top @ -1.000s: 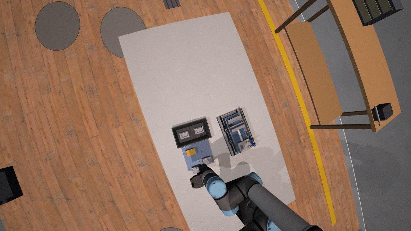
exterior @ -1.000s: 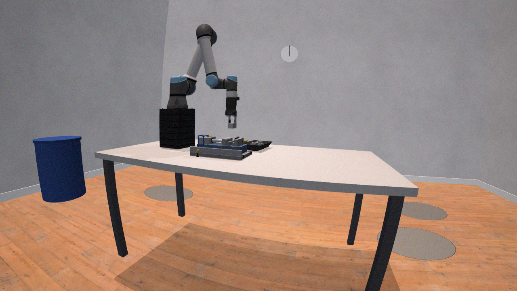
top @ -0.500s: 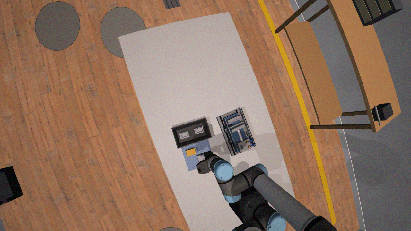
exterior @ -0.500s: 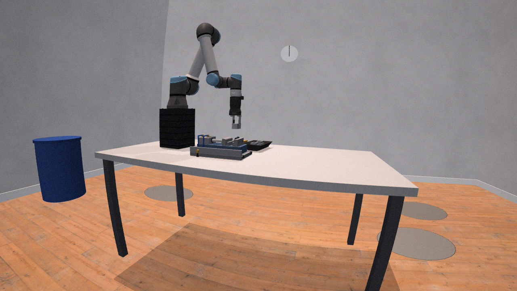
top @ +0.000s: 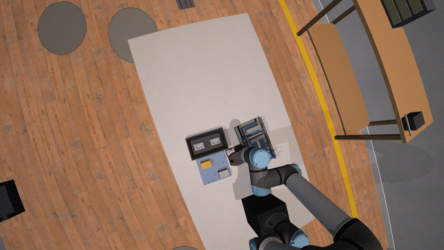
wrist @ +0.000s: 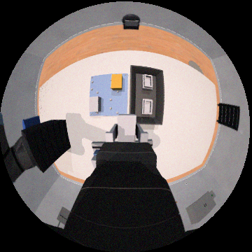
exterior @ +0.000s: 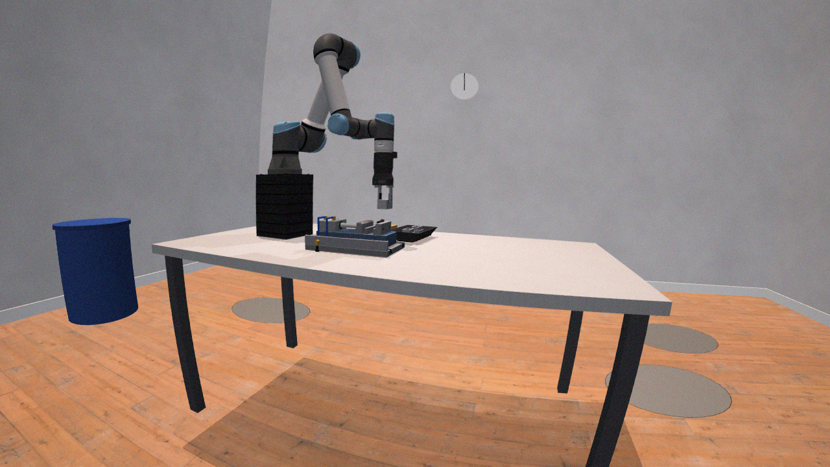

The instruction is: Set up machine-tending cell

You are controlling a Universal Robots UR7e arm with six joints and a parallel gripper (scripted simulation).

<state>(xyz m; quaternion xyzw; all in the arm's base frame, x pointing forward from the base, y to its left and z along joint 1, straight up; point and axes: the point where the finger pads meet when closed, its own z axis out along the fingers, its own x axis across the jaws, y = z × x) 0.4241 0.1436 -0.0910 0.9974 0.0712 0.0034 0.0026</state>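
The vise lies 10 mm ahead of my hand, 200 mm to the right of it and 130 mm below it. Also, from my hand: brass blank (60 mm behind, 140 mm to the left, 140 mm below).
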